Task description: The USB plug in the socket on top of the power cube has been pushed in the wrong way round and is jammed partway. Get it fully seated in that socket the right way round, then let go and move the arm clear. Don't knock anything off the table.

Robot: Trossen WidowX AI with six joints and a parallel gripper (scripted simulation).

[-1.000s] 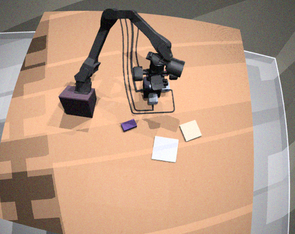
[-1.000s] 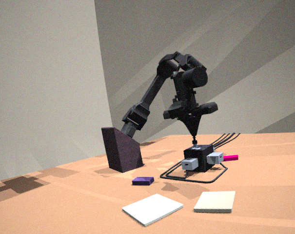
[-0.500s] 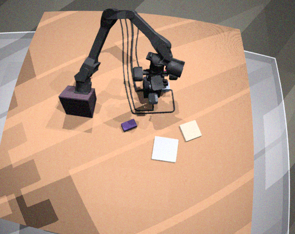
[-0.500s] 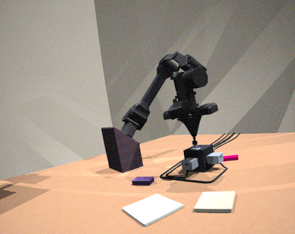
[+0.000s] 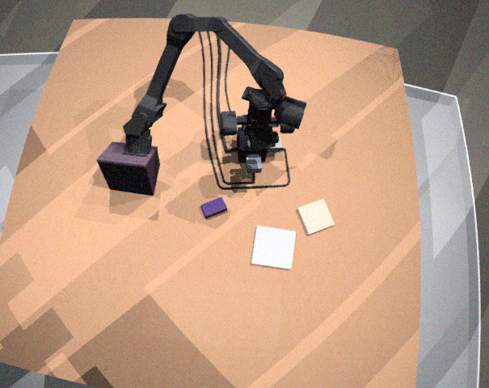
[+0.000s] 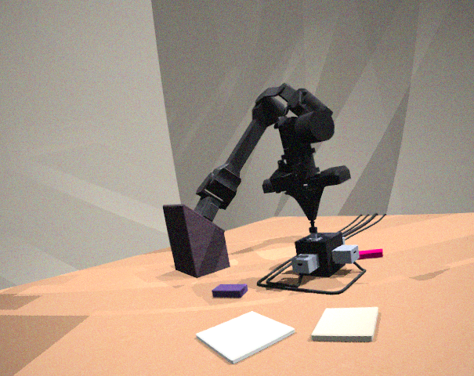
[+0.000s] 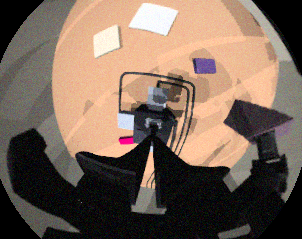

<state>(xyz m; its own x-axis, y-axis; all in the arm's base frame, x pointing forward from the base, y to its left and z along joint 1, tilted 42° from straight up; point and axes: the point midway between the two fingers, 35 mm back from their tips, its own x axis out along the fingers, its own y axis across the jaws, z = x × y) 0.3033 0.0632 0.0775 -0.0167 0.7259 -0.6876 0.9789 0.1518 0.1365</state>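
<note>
Now: gripper tip 2 cm above the grey USB plug. Also, from my gripper tip: purple block (8 cm behind, 18 cm to the right, 11 cm below); USB socket (5 cm below); pink block (5 cm ahead, 12 cm to the left, 11 cm below).
</note>
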